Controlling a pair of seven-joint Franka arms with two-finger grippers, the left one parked.
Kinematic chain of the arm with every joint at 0, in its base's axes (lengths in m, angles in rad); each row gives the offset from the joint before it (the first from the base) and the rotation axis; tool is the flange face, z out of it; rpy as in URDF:
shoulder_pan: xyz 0 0 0.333 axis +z
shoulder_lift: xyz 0 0 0 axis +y
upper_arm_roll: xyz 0 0 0.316 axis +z
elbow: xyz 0.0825 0 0 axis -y
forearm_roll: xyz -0.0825 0 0.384 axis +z
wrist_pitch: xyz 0 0 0 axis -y
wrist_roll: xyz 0.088 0 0 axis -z
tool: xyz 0 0 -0.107 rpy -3.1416 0 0
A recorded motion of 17 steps. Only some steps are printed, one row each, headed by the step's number.
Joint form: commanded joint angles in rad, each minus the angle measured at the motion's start. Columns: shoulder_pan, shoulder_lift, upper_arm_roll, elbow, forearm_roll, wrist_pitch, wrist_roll.
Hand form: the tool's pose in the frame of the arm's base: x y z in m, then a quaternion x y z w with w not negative. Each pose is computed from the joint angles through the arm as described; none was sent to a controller.
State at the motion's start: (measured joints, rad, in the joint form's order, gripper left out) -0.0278 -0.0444 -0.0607 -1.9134 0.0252 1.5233 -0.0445
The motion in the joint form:
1: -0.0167 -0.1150 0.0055 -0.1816 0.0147 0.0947 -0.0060
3: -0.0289 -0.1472 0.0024 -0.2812 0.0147 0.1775 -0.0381
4: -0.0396 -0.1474 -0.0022 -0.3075 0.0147 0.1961 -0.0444
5: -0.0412 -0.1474 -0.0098 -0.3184 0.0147 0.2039 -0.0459
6: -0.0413 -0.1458 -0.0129 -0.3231 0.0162 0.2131 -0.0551
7: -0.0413 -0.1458 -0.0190 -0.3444 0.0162 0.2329 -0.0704
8: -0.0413 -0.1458 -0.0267 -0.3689 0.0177 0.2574 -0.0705
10: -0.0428 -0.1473 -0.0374 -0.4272 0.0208 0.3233 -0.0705
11: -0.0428 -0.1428 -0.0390 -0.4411 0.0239 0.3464 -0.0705
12: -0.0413 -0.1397 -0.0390 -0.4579 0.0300 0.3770 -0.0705
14: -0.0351 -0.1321 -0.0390 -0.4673 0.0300 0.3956 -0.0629
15: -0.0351 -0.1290 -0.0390 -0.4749 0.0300 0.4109 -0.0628
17: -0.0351 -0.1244 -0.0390 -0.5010 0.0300 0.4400 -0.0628
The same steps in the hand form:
1: 0.4677 -0.0435 0.4690 -0.98674 0.02732 0.15601 0.03560
3: 0.4536 -0.0494 0.4446 -0.98807 0.02018 0.14754 0.03931
4: 0.4494 -0.0559 0.4342 -0.98738 0.02491 0.15079 0.04160
5: 0.4475 -0.0598 0.4299 -0.98701 0.02870 0.15206 0.04323
6: 0.4475 -0.0612 0.4276 -0.98728 0.02608 0.15028 0.04489
7: 0.4447 -0.0636 0.4194 -0.98725 0.02179 0.15052 0.04702
8: 0.4415 -0.0665 0.4102 -0.98710 0.02610 0.15024 0.04883
10: 0.4340 -0.0705 0.3896 -0.98749 0.03376 0.14533 0.05107
11: 0.4334 -0.0709 0.3830 -0.98773 0.03572 0.14284 0.05198
12: 0.4329 -0.0698 0.3763 -0.98839 0.03704 0.13731 0.05341
14: 0.4333 -0.0671 0.3701 -0.98848 0.03830 0.13695 0.05177
15: 0.4332 -0.0671 0.3665 -0.98880 0.03874 0.13473 0.05114
17: 0.4293 -0.0665 0.3554 -0.98868 0.03952 0.13559 0.05063

